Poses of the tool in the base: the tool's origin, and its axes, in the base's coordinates. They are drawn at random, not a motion.
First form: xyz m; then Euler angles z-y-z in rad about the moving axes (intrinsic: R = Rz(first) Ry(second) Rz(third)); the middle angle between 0 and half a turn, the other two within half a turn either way.
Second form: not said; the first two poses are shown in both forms.
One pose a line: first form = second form
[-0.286 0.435 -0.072 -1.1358 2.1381 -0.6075] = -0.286 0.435 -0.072; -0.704 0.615 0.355; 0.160 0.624 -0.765; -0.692 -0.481 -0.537
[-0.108 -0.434 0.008 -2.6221 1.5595 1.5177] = -0.108 -0.434 0.008; 0.495 0.036 -0.868; -0.867 -0.040 -0.496; -0.053 0.999 0.011
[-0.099 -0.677 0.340 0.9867 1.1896 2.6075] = -0.099 -0.677 0.340; -0.601 0.614 0.512; 0.014 -0.633 0.774; 0.799 0.473 0.372
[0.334 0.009 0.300 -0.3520 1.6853 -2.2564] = 0.334 0.009 0.300; -0.199 -0.301 0.933; -0.752 -0.564 -0.343; 0.629 -0.769 -0.114
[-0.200 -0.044 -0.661 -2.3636 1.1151 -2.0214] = -0.200 -0.044 -0.661; -0.495 -0.588 -0.640; 0.776 0.032 -0.630; 0.391 -0.808 0.440
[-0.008 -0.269 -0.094 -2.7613 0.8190 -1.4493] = -0.008 -0.269 -0.094; -0.445 -0.584 -0.678; 0.891 -0.364 -0.271; -0.089 -0.725 0.683
